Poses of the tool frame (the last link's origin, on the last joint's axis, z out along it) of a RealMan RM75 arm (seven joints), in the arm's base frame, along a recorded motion.
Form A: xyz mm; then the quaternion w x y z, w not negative.
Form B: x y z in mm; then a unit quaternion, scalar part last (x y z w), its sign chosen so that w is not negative. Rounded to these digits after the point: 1 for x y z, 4 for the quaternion.
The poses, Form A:
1: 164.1 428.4 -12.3 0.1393 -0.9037 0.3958 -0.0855
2: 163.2 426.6 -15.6 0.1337 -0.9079 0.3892 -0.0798
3: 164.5 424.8 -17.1 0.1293 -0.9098 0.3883 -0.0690
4: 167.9 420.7 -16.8 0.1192 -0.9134 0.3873 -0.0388
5: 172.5 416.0 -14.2 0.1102 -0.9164 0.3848 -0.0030
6: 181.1 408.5 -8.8 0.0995 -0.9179 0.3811 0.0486
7: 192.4 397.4 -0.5 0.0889 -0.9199 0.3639 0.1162
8: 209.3 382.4 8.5 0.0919 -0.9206 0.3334 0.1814
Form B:
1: 164.1 428.4 -12.3 -0.9037 0.3958 -0.0855 0.1393
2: 163.2 426.6 -15.6 -0.9079 0.3892 -0.0798 0.1337
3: 164.5 424.8 -17.1 -0.9098 0.3883 -0.0690 0.1293
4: 167.9 420.7 -16.8 -0.9134 0.3873 -0.0388 0.1192
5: 172.5 416.0 -14.2 -0.9164 0.3848 -0.0030 0.1102
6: 181.1 408.5 -8.8 -0.9179 0.3811 0.0486 0.0995
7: 192.4 397.4 -0.5 -0.9199 0.3639 0.1162 0.0889
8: 209.3 382.4 8.5 -0.9206 0.3334 0.1814 0.0919
